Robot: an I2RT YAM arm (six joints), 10 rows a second.
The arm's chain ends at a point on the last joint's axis. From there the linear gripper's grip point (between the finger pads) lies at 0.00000 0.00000 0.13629 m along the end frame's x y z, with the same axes.
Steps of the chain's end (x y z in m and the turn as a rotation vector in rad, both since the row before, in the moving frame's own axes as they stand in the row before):
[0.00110, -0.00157, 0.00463, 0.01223, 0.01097, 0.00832]
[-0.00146, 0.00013, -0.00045, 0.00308, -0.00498, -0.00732]
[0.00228, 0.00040, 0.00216, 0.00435, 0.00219, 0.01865]
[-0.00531, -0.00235, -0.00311, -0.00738, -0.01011, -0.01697]
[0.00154, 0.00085, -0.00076, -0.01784, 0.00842, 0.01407]
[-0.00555, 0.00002, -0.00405, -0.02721, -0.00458, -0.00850]
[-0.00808, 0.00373, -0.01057, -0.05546, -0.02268, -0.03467]
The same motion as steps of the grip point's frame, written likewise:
[0.00260, -0.00323, 0.00461, 0.01223, 0.01097, 0.00832]
[-0.00214, -0.00029, -0.00045, 0.00308, -0.00498, -0.00732]
[0.00258, -0.00019, 0.00216, 0.00435, 0.00219, 0.01865]
[-0.00668, -0.00133, -0.00312, -0.00738, -0.01011, -0.01697]
[0.00267, 0.00329, -0.00079, -0.01784, 0.00842, 0.01407]
[-0.00616, 0.00373, -0.00410, -0.02721, -0.00458, -0.00850]
[-0.01104, 0.01134, -0.01081, -0.05546, -0.02268, -0.03467]

